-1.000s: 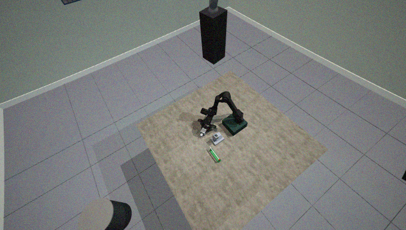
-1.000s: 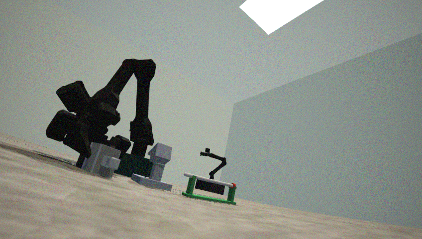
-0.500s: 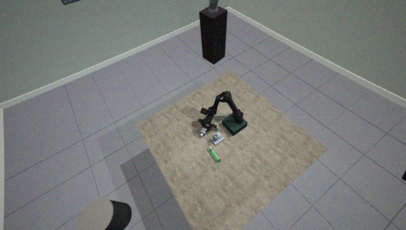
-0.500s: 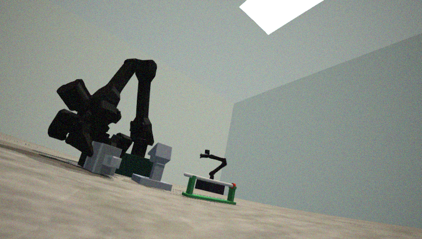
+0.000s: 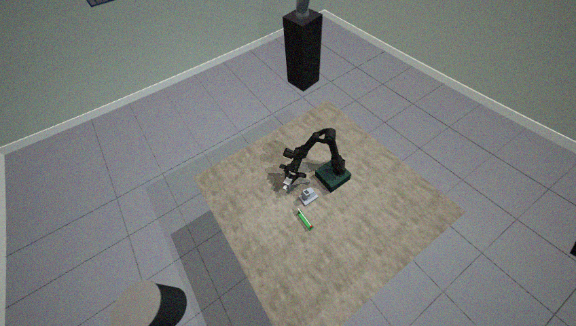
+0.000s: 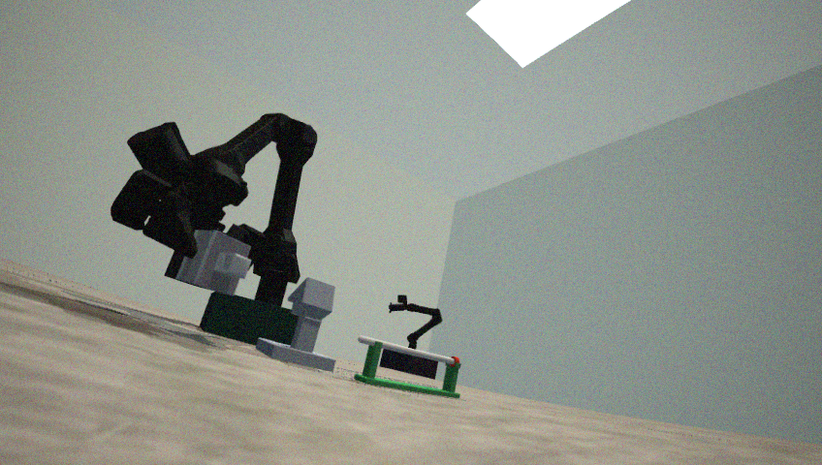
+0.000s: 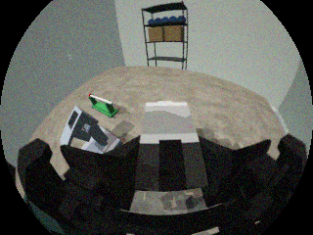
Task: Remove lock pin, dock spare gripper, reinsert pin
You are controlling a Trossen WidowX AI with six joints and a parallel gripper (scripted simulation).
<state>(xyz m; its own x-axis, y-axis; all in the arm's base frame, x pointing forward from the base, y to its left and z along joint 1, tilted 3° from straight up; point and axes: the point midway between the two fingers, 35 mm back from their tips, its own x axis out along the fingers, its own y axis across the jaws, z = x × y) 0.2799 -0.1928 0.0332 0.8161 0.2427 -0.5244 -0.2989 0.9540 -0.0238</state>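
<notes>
Now: the socket 150 mm to the left of my gripper tip, 40 mm behind it and 30 mm below it. From my gripper tip the other things lie so: spare gripper right at my gripper tip; rack 240 mm to the left, 90 mm ahead, 60 mm below.
</notes>
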